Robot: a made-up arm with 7 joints. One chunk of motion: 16 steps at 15 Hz.
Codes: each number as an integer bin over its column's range. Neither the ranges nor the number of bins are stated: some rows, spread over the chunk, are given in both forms.
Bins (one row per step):
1: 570 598 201 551 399 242
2: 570 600 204 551 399 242
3: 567 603 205 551 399 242
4: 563 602 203 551 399 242
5: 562 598 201 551 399 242
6: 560 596 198 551 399 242
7: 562 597 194 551 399 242
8: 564 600 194 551 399 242
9: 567 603 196 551 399 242
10: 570 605 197 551 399 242
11: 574 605 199 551 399 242
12: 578 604 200 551 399 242
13: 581 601 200 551 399 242
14: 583 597 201 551 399 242
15: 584 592 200 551 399 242
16: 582 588 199 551 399 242
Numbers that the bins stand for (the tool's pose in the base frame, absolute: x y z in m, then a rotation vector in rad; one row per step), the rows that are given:
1: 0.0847 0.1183 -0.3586 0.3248 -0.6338 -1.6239
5: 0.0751 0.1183 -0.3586 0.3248 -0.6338 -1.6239
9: 0.0811 0.1243 -0.3646 0.3248 -0.6338 -1.6239
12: 0.0943 0.1255 -0.3598 0.3248 -0.6338 -1.6239
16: 0.0991 0.1063 -0.3610 0.3248 -0.6338 -1.6239
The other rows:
2: 0.0847 0.1207 -0.3550 0.3248 -0.6338 -1.6239
3: 0.0811 0.1243 -0.3538 0.3248 -0.6338 -1.6239
4: 0.0763 0.1231 -0.3562 0.3248 -0.6338 -1.6239
6: 0.0727 0.1159 -0.3622 0.3248 -0.6338 -1.6239
7: 0.0751 0.1171 -0.3670 0.3248 -0.6338 -1.6239
8: 0.0775 0.1207 -0.3670 0.3248 -0.6338 -1.6239
10: 0.0847 0.1267 -0.3634 0.3248 -0.6338 -1.6239
11: 0.0895 0.1267 -0.3610 0.3248 -0.6338 -1.6239
13: 0.0979 0.1219 -0.3598 0.3248 -0.6338 -1.6239
14: 0.1003 0.1171 -0.3586 0.3248 -0.6338 -1.6239
15: 0.1015 0.1111 -0.3598 0.3248 -0.6338 -1.6239

